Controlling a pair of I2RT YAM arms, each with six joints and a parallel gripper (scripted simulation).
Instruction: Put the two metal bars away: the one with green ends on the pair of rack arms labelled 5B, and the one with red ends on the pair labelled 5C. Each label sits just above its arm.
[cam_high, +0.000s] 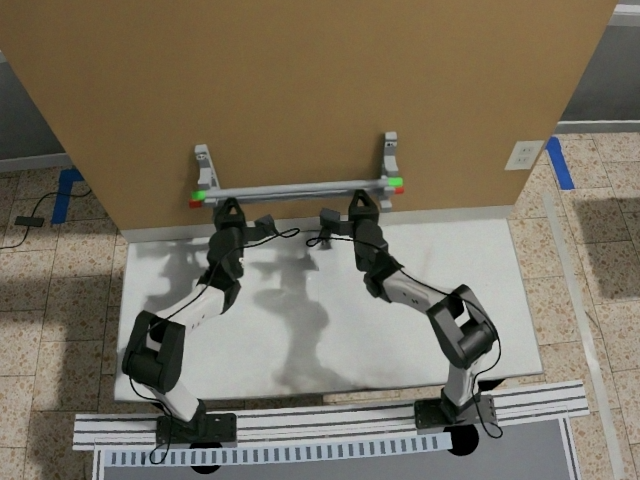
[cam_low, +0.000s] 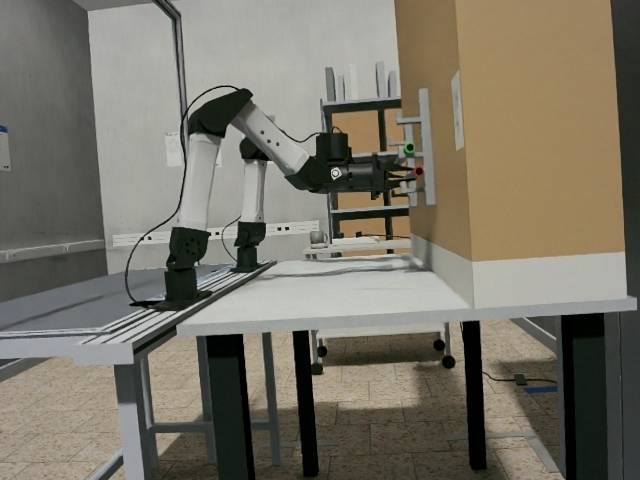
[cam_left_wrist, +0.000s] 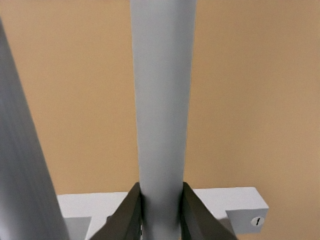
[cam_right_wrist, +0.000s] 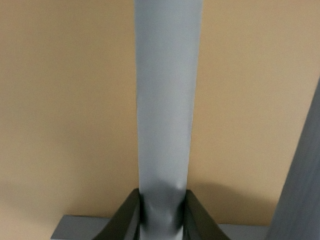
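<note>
Now: the green-ended bar 160 mm to the right of my left hand, 50 mm above it and 10 mm behind it. Also, from my left hand: brown wall: 220 mm above, 200 mm to the right, 150 mm ahead; then outlet plate: 710 mm to the right, 70 mm above, 40 mm ahead; then red-ended bar: 150 mm to the right.
</note>
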